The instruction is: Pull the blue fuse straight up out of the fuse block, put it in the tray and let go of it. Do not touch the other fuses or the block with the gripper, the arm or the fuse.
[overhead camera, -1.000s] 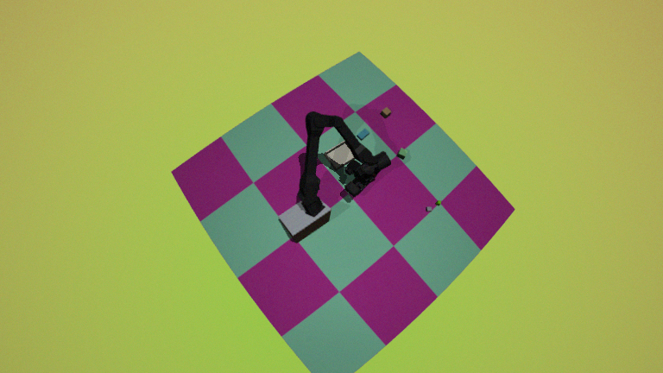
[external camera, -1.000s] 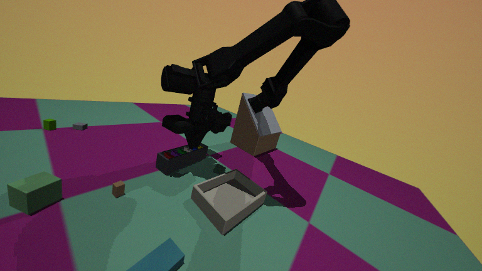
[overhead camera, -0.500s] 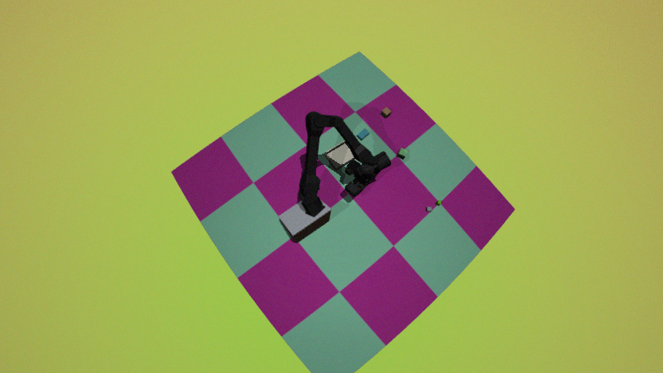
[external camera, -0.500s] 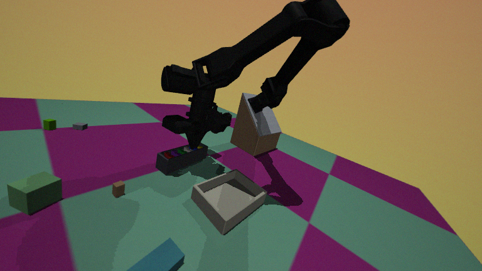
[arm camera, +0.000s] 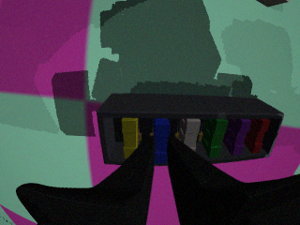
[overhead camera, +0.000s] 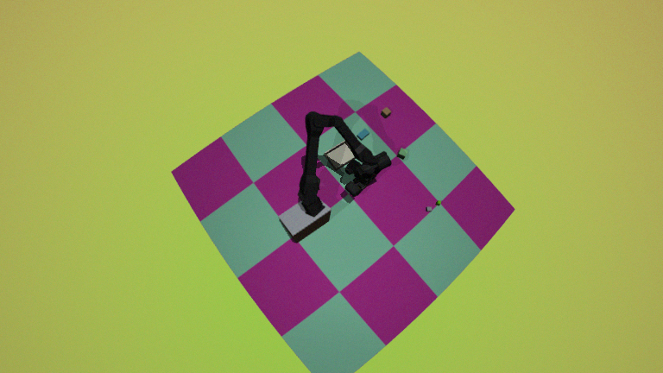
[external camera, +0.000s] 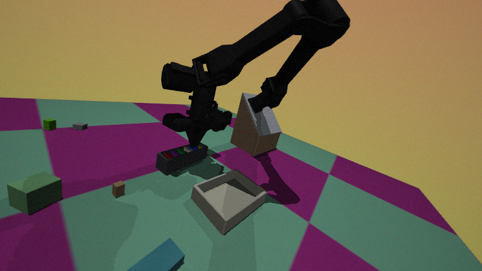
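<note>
Right now my gripper tip is 50 mm short of the grey tray, 180 mm to the right of it and 40 mm above it. From my gripper tip the other things lie so: grey piece: 150 mm ahead, 320 mm to the right, 30 mm below; then small tan cube: 190 mm ahead, 20 mm to the left, 30 mm below; then blue fuse: 10 mm below.
</note>
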